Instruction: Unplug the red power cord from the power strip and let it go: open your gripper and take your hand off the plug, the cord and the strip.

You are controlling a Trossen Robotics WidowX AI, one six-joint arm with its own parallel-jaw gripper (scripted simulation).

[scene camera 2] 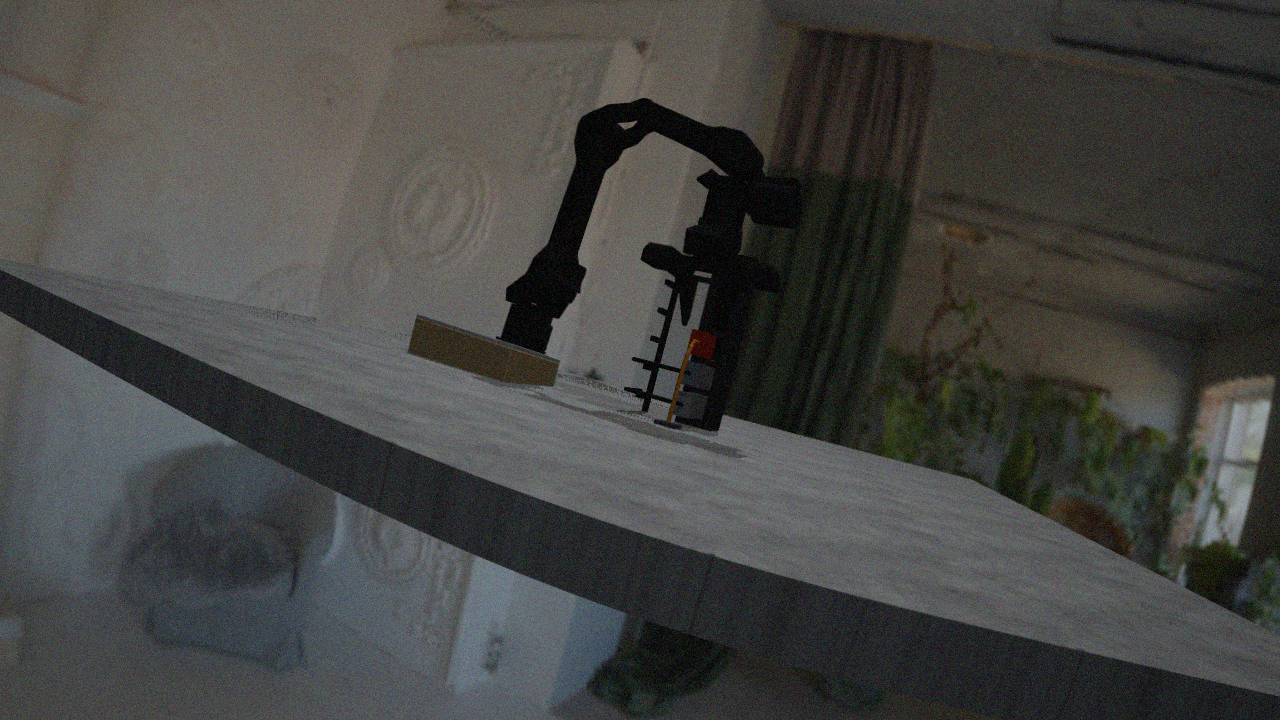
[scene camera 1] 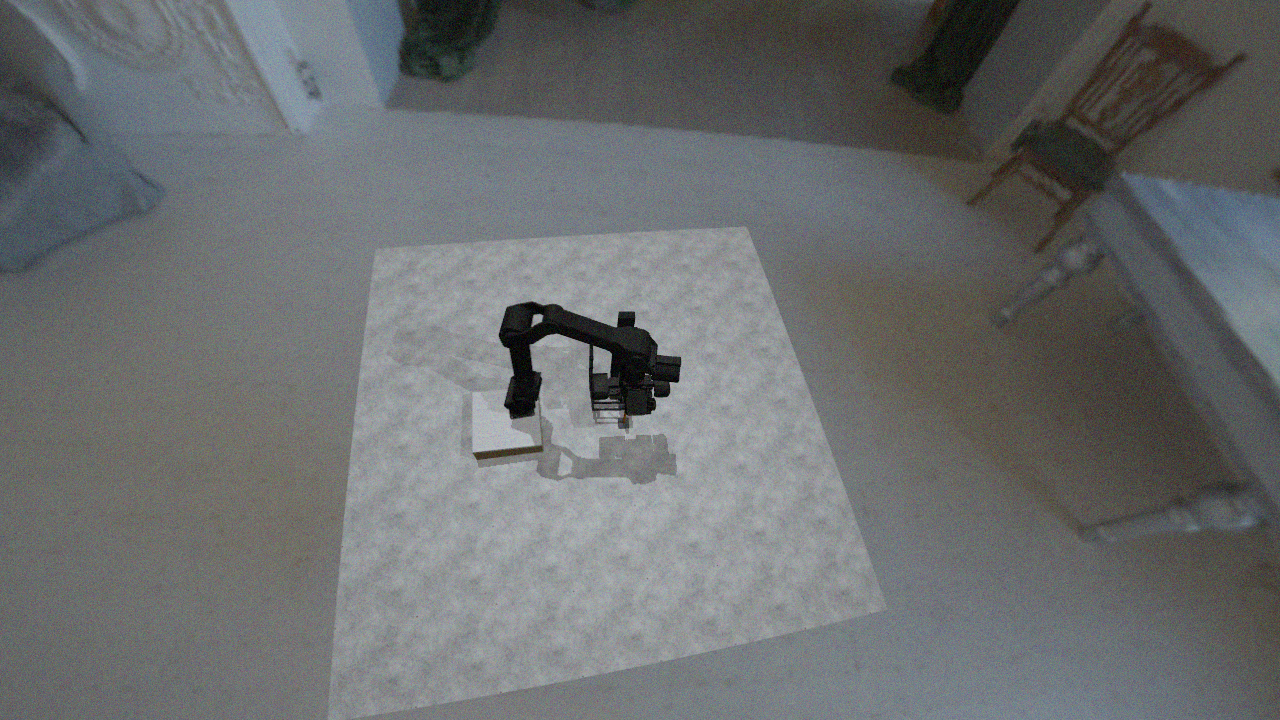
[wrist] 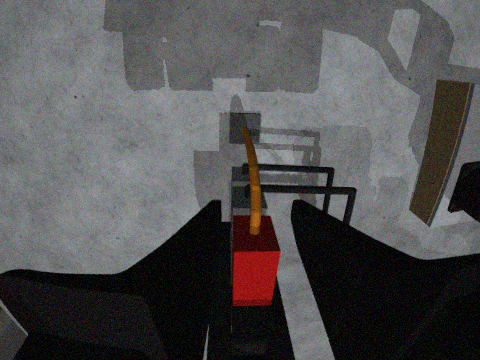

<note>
In view: the gripper (scene camera 2: 696, 328) and a red plug (wrist: 255, 258).
The gripper shows as well in scene camera 1 (scene camera 1: 627, 399) and in the wrist view (wrist: 256, 209).
</note>
